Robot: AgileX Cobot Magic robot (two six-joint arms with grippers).
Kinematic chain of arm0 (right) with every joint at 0, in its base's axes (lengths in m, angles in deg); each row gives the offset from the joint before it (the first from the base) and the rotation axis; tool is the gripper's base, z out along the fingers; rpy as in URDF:
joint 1: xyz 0 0 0.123 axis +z
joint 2: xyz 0 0 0 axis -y
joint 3: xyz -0.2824 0 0.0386 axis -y
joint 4: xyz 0.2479 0 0.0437 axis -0.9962 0 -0.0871
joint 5: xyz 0 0 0 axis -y
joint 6: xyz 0.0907 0 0.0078 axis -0.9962 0 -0.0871
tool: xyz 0 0 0 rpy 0 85 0
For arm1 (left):
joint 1: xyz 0 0 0.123 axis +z
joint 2: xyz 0 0 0 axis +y
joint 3: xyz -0.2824 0 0.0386 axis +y
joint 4: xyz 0.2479 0 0.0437 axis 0.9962 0 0.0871
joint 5: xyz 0 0 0 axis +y
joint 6: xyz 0.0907 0 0.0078 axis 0.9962 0 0.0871
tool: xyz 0 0 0 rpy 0 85 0
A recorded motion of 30 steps. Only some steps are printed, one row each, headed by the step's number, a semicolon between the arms.
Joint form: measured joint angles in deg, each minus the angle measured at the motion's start. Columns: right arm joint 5, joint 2, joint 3, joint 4, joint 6, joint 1; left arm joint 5, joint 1, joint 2, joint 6, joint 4, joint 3.
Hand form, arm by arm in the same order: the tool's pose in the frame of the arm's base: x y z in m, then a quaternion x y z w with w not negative. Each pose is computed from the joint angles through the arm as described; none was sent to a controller.
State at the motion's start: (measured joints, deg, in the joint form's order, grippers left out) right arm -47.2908 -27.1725 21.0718 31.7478 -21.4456 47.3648; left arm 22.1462 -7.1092 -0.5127 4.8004 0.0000 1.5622
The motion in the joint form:
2: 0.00 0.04 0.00 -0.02 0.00 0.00; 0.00 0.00 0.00 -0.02 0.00 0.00
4: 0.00 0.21 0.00 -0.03 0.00 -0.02; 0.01 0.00 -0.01 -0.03 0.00 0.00
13: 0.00 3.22 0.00 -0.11 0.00 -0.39; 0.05 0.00 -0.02 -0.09 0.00 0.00
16: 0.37 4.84 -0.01 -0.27 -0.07 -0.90; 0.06 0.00 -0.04 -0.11 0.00 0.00
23: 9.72 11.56 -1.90 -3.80 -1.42 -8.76; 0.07 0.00 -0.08 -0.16 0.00 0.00
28: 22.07 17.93 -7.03 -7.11 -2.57 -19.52; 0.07 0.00 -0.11 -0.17 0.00 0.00
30: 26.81 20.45 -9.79 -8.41 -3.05 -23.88; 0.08 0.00 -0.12 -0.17 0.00 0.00
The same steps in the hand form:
2: 0.0787 0.0335 0.2453 -0.30094 0.85332 -0.01606 0.42547; 0.0520 -0.0065 0.1697 0.08390 0.80566 -0.01192 0.58628
4: 0.0785 0.0332 0.2455 -0.30028 0.85299 -0.01544 0.42661; 0.0519 -0.0065 0.1697 0.08383 0.80567 -0.01197 0.58628
13: 0.0742 0.0280 0.2494 -0.28874 0.84656 -0.00518 0.44714; 0.0519 -0.0065 0.1696 0.08342 0.80587 -0.01227 0.58606
16: 0.0720 0.0253 0.2516 -0.27998 0.84273 0.00196 0.45979; 0.0519 -0.0065 0.1696 0.08327 0.80583 -0.01238 0.58613
23: 0.0645 0.0181 0.2573 -0.20385 0.81595 0.05913 0.53775; 0.0519 -0.0065 0.1696 0.08291 0.80571 -0.01264 0.58634
28: 0.0588 0.0127 0.2499 -0.12440 0.77354 0.08861 0.61506; 0.0518 -0.0065 0.1697 0.08282 0.80557 -0.01269 0.58655
30: 0.0570 0.0109 0.2429 -0.09440 0.75611 0.09342 0.64082; 0.0518 -0.0065 0.1697 0.08282 0.80557 -0.01269 0.58655

